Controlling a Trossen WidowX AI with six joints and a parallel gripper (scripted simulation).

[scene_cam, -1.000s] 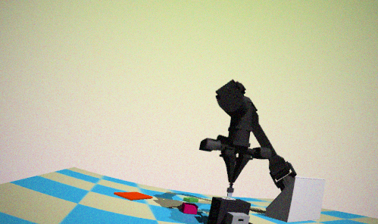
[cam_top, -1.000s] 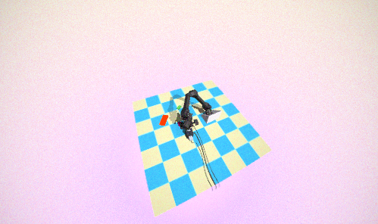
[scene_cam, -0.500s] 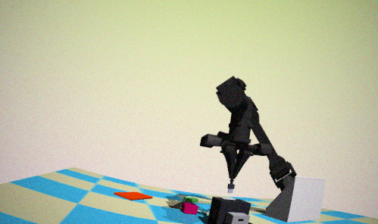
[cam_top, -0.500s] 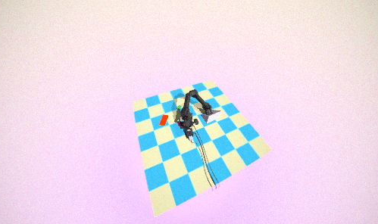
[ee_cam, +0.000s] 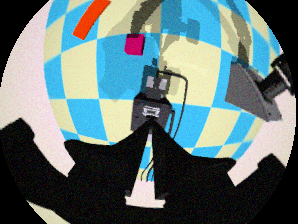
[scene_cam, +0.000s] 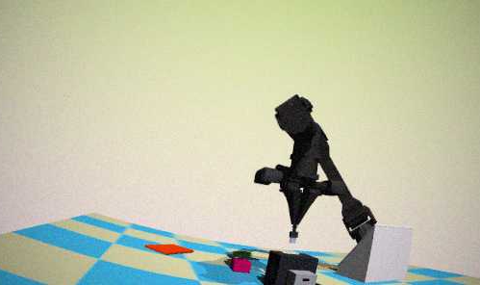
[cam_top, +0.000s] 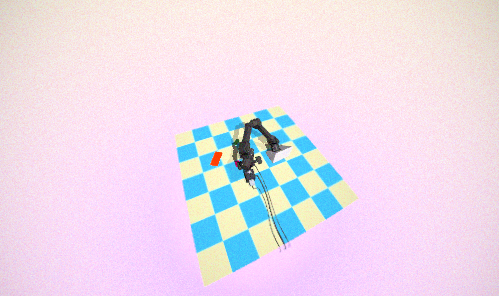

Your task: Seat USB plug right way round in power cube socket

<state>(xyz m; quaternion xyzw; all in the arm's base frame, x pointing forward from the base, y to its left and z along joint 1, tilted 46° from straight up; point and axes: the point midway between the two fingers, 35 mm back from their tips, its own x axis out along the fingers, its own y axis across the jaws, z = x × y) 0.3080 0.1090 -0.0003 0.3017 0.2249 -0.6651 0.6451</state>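
The USB plug is 2 cm below my gripper tip. Also, from my gripper tip: magenta block: 5 cm ahead, 14 cm to the right, 12 cm below; then green block: 4 cm behind, 38 cm to the right, 13 cm below; then orange slab: 20 cm ahead, 28 cm to the right, 13 cm below.
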